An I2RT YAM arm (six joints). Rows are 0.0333 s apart.
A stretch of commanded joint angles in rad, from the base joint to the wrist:
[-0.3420, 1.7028, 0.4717, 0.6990, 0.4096, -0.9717]
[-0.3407, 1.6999, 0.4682, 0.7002, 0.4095, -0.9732]
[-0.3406, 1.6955, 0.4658, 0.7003, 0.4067, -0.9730]
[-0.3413, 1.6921, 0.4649, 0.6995, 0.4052, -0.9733]
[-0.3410, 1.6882, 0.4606, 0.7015, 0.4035, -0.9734]
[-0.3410, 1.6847, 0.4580, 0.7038, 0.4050, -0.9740]
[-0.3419, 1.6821, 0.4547, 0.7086, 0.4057, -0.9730]
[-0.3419, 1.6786, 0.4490, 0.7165, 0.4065, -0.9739]
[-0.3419, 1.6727, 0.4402, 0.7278, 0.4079, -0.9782]
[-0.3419, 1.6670, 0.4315, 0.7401, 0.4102, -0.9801]
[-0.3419, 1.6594, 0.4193, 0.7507, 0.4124, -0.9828]
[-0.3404, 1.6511, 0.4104, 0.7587, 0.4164, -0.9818]
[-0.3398, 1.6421, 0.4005, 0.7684, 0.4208, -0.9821]
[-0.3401, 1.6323, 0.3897, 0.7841, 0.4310, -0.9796]
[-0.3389, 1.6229, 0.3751, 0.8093, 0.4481, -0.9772]
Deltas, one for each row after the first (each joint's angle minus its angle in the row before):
[0.0013, -0.0029, -0.0035, 0.0012, -0.0001, -0.0015]
[0.0001, -0.0044, -0.0024, 0.0001, -0.0028, 0.0002]
[-0.0007, -0.0034, -0.0009, -0.0008, -0.0015, -0.0003]
[0.0003, -0.0039, -0.0043, 0.0020, -0.0017, -0.0001]
[0.0000, -0.0035, -0.0026, 0.0023, 0.0015, -0.0006]
[-0.0009, -0.0026, -0.0033, 0.0048, 0.0007, 0.0010]
[0.0000, -0.0035, -0.0057, 0.0079, 0.0008, -0.0009]
[0.0000, -0.0059, -0.0088, 0.0113, 0.0014, -0.0043]
[0.0000, -0.0057, -0.0087, 0.0123, 0.0023, -0.0019]
[0.0000, -0.0076, -0.0122, 0.0106, 0.0022, -0.0027]
[0.0015, -0.0083, -0.0089, 0.0080, 0.0040, 0.0010]
[0.0006, -0.0090, -0.0099, 0.0097, 0.0044, -0.0003]
[-0.0003, -0.0098, -0.0108, 0.0157, 0.0102, 0.0025]
[0.0012, -0.0094, -0.0146, 0.0252, 0.0171, 0.0024]

